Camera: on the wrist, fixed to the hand. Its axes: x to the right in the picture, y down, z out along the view.
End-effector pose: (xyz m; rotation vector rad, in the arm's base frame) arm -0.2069 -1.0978 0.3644 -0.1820 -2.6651 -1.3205
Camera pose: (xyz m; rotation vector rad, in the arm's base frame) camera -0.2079 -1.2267 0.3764 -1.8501 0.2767 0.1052
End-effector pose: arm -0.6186 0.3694 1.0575 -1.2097 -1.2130 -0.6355
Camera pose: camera -0.6410 0.2465 1.0914 -1.2427 1.7113 1.2846
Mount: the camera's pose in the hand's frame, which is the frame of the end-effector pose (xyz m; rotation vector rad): -0.0014 -0.0685 -0.1098 0.1246 -0.5658 -3.0271
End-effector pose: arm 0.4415 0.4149 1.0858 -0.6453 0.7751 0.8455
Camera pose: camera 0.4616 0.2961 1.0385 -0.6285 -1.0042 -1.7619
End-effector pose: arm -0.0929 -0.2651 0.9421 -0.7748 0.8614 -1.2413
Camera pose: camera -0.2214 -0.2787 0.9497 1.1400 1.1657 1.5371
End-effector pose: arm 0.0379 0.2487 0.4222 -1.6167 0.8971 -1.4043
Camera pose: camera -0.0704 0.2668 0.4907 1.1232 1.7668 0.7566
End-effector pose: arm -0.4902 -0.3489 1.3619 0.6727 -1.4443 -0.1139
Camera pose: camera -0.3659 -0.3650 1.3296 -1.8959 -0.4194 2.0441
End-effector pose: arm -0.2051 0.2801 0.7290 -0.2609 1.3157 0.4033
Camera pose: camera -0.2727 0.1733 0.7014 -1.4002 -0.6112 -1.9641
